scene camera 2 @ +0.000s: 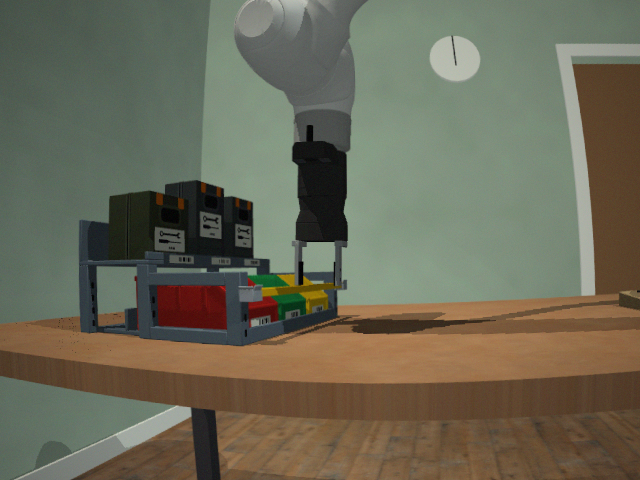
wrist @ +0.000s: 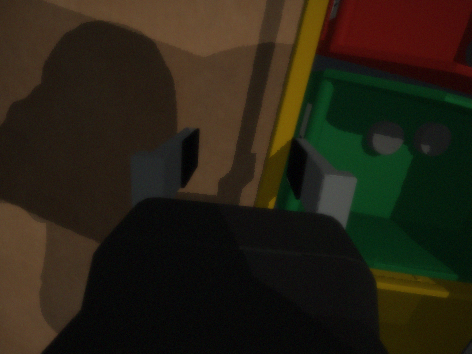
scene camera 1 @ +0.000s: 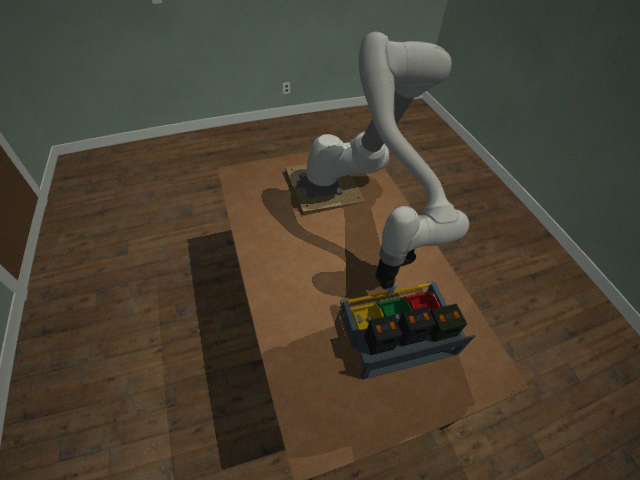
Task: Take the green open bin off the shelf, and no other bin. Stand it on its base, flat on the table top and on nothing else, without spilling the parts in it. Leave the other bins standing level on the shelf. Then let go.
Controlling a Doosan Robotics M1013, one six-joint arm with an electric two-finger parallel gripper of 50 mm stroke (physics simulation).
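Where they show: gripper, between the fingertips: [scene camera 2: 318, 285] [wrist: 243, 152] [scene camera 1: 386, 288]; arm's base, origin of its link: [scene camera 1: 320, 184].
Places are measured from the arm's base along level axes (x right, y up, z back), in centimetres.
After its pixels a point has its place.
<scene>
The green bin [scene camera 1: 393, 307] @[x -7.3, y -1.2, z -74.4 cm] [scene camera 2: 291, 305] @[x -6.8, y 1.4, z -72.3 cm] [wrist: 390, 185] @[x -3.5, y -1.2, z -80.8 cm] stands in the lower tier of the shelf [scene camera 1: 413, 359] @[x -5.9, y -1.5, z -95.9 cm] [scene camera 2: 235, 315] @[x -24.8, y 1.4, z -72.9 cm], between the red bin [scene camera 1: 424, 302] @[x -20.4, y -1.2, z -75.8 cm] [scene camera 2: 191, 307] @[x -21.6, y 1.9, z -80.7 cm] [wrist: 405, 30] @[x -14.6, y -1.3, z -78.3 cm] and the yellow bin [scene camera 1: 366, 316] @[x 4.4, y -1.2, z -75.0 cm] [scene camera 2: 316, 300] @[x 4.0, y 1.5, z -71.6 cm] [wrist: 425, 320] @[x 8.5, y 0.5, z -88.0 cm]. Round grey parts [wrist: 385, 137] @[x -7.3, y -0.2, z -78.6 cm] lie in the green bin. My gripper [scene camera 1: 391, 290] @[x -5.8, y 4.3, z -68.4 cm] [scene camera 2: 318, 273] @[x -5.8, y 4.3, z -68.4 cm] [wrist: 243, 152] @[x -5.8, y 4.3, z -68.4 cm] points down, open and empty, at the shelf's front. In the wrist view one finger shows over the green bin's front edge, the other over the table in front. Exact fingertip height is unclear.
A yellow bar [scene camera 1: 361, 298] @[x 5.3, y 4.3, z -69.9 cm] [scene camera 2: 273, 290] @[x -18.6, y 4.0, z -70.5 cm] [wrist: 295, 85] @[x -9.7, y 4.4, z -70.5 cm] runs along the shelf's front, above the bins' fronts. Dark boxes [scene camera 1: 383, 333] [scene camera 2: 144, 224] stand on the upper tier, behind the open bins. The brown table top [scene camera 1: 299, 258] @[x 21.9, y -2.1, z -41.0 cm] [scene camera 2: 413, 356] @[x -29.3, y -2.1, z -52.6 cm] [wrist: 215, 90] @[x -8.5, y -2.1, z -66.0 cm] extends from the shelf towards the robot's base.
</scene>
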